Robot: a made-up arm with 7 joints.
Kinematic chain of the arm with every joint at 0, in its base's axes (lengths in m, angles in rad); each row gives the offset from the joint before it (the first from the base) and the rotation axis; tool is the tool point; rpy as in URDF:
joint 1: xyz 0 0 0.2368 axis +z
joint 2: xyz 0 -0.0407 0.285 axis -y
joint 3: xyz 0 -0.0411 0.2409 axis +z
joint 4: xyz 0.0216 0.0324 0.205 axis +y
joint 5: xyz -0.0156 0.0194 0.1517 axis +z
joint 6: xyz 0 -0.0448 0.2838 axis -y
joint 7: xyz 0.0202 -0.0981 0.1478 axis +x
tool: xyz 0 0 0 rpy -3.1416 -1.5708 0
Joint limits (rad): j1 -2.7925..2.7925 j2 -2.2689..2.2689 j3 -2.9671..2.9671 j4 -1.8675..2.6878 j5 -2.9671..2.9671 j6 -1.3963..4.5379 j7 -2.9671..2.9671
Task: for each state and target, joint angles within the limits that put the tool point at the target. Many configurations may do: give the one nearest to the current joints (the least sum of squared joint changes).
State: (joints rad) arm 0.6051 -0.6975 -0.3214 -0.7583 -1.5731 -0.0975 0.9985
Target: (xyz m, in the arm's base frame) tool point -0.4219 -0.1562 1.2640
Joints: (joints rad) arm 0.5562 -0.0712 -0.2891 -0.8527 -1.5858 -0.0638 0.9985
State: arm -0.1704 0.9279 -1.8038 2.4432 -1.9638 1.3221 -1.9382
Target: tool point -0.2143 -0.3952 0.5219
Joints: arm -0.4523 0.9546 -2.3448 2.6878 -2.2770 1.2946 -1.9382
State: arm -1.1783 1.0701 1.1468 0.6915 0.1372 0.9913 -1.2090
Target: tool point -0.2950 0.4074 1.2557
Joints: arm -0.7139 0.9672 0.8859 0.9302 0.3350 1.3064 -1.2090
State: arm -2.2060 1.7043 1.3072 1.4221 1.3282 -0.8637 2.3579
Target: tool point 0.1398 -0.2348 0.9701
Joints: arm -2.5890 1.0839 0.5752 1.7188 1.0756 -0.7002 2.3579
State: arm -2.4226 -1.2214 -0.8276 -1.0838 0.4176 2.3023 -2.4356
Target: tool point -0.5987 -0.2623 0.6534
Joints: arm -2.7640 -1.8079 -0.7863 -0.9543 0.4995 2.4751 -2.4356
